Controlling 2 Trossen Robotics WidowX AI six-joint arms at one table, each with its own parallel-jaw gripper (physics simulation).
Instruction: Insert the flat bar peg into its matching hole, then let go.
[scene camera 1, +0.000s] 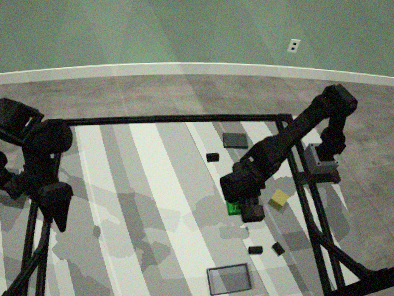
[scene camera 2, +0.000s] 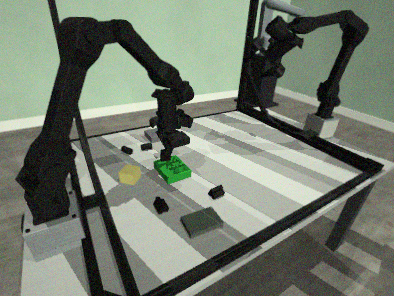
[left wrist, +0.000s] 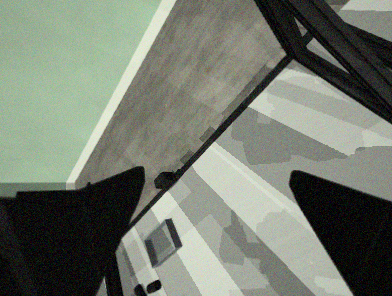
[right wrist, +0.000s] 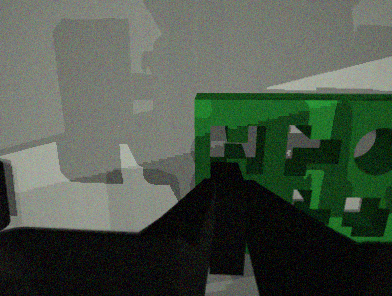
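The green block with shaped holes (scene camera 1: 233, 208) (scene camera 2: 176, 173) (right wrist: 270, 107) stands on the table. My right gripper (scene camera 2: 166, 153) (right wrist: 227, 189) is shut on a black bar-shaped peg (right wrist: 227, 260), which it holds upright over the block's near-left part in the right wrist view, just below the H-shaped hole. The dark fingers and peg cover that part, so the bar's hole does not show clearly, nor whether the peg's lower end touches the block. My left gripper (left wrist: 216, 175) is open and empty, well away from the block at the left in scene camera 1.
A yellow block (scene camera 1: 278, 199) (scene camera 2: 130, 174) stands near the green block. Small black pieces (scene camera 1: 212, 157) (scene camera 1: 255, 250) (scene camera 1: 278, 248) lie around it. A dark grey slab (scene camera 1: 235, 140) (scene camera 2: 201, 222) and a grey tray (scene camera 1: 208, 281) lie at opposite sides. Black frame bars (scene camera 1: 175, 119) edge the table.
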